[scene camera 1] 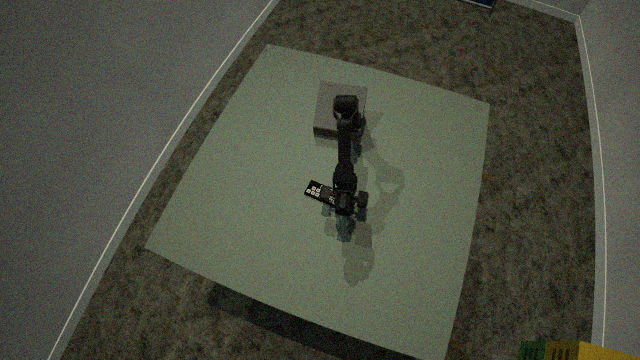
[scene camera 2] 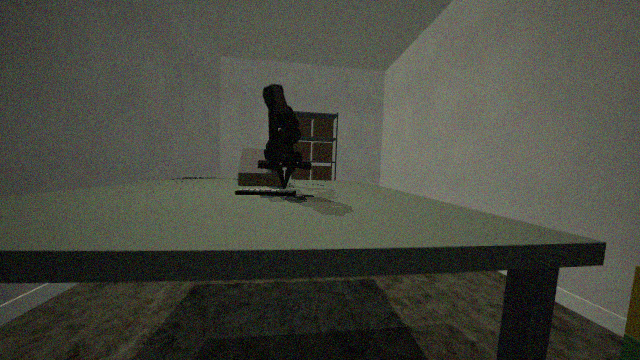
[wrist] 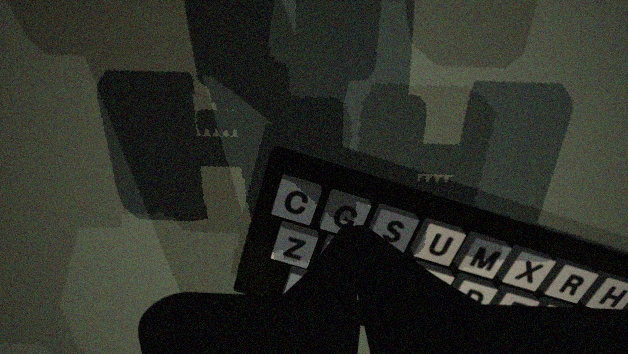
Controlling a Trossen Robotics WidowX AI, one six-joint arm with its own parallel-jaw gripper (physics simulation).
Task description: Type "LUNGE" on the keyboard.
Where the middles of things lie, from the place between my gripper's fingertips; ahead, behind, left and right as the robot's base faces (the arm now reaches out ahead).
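Labels:
Keyboard [wrist: 258, 274]: 70 mm to the right of my hand, 20 mm below it and 20 mm behind it.

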